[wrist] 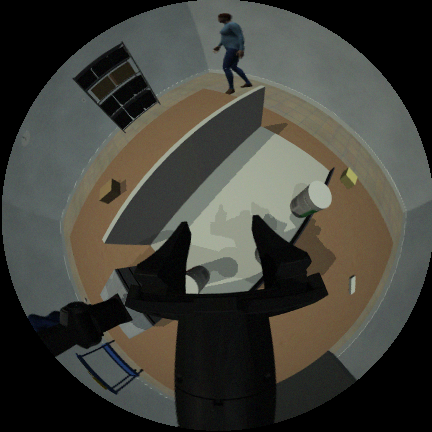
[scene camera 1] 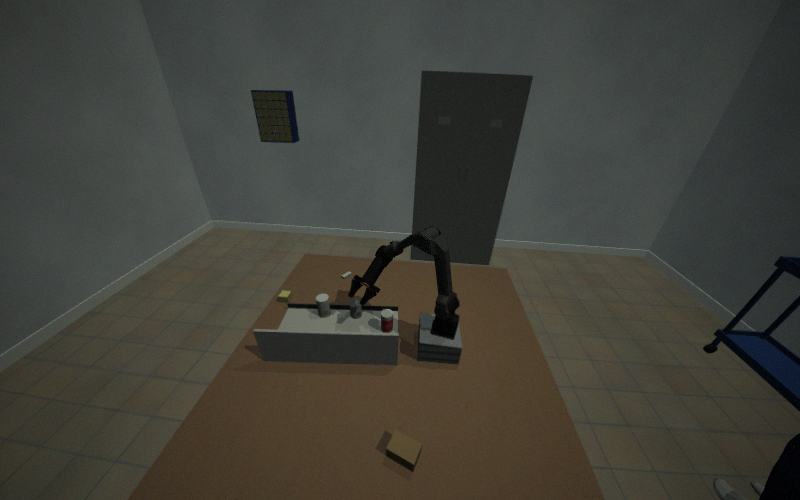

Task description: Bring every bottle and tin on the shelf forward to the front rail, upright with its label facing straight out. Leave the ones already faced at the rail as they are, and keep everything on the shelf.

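The white shelf (scene camera 1: 330, 347) (wrist: 200, 155) has a tall panel on one long side and a dark front rail (scene camera 1: 339, 306) (wrist: 302, 230) on the other. A white-topped tin (scene camera 1: 323, 306) (wrist: 302, 201) stands upright at the rail, with green on its rail side. A grey tin (scene camera 1: 355, 310) stands near the rail at mid-shelf; my finger mostly hides it in the wrist view. A red tin with a white top (scene camera 1: 387, 321) (wrist: 199, 276) stands upright at the base end, back from the rail. My gripper (scene camera 1: 357, 298) (wrist: 219, 224) is open and empty, above the shelf near the grey tin.
The arm's base box (scene camera 1: 439, 352) is beside the shelf's end. A yellow block (scene camera 1: 284, 295) (wrist: 349, 177) and a small white item (scene camera 1: 346, 274) (wrist: 352, 284) lie beyond the rail. A tan block (scene camera 1: 404, 449) (wrist: 110, 191) lies behind the tall panel. A person (wrist: 232, 40) stands beyond the shelf's far end.
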